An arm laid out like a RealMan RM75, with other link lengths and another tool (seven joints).
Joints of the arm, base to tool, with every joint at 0 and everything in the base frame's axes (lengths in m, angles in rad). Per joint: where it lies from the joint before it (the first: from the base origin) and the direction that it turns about. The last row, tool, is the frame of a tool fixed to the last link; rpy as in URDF.
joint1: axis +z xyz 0 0 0.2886
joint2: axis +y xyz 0 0 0
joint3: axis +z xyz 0 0 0.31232
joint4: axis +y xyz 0 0 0
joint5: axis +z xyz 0 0 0.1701
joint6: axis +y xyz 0 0 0
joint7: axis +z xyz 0 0 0.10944
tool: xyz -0.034 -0.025 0.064 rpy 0 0.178 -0.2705
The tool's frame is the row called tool.
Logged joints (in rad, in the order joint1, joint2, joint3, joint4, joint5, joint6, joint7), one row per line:
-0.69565 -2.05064 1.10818 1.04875 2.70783 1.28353 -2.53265
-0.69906 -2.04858 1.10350 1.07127 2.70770 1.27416 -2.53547
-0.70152 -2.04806 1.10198 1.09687 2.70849 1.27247 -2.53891
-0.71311 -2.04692 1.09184 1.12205 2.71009 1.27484 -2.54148
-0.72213 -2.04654 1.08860 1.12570 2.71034 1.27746 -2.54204
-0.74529 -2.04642 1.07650 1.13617 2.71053 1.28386 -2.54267
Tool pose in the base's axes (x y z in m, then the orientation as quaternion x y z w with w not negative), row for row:
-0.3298 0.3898 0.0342 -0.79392 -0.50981 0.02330 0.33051
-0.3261 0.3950 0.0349 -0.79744 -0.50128 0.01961 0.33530
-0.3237 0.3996 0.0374 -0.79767 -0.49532 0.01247 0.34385
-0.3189 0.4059 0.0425 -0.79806 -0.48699 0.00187 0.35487
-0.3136 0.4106 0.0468 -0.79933 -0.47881 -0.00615 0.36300
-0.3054 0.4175 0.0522 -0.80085 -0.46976 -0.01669 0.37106
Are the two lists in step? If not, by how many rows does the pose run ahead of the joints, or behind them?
The pose runs 2 rows behind the joints: the pose in row i belongs to the joints in row i - 2.
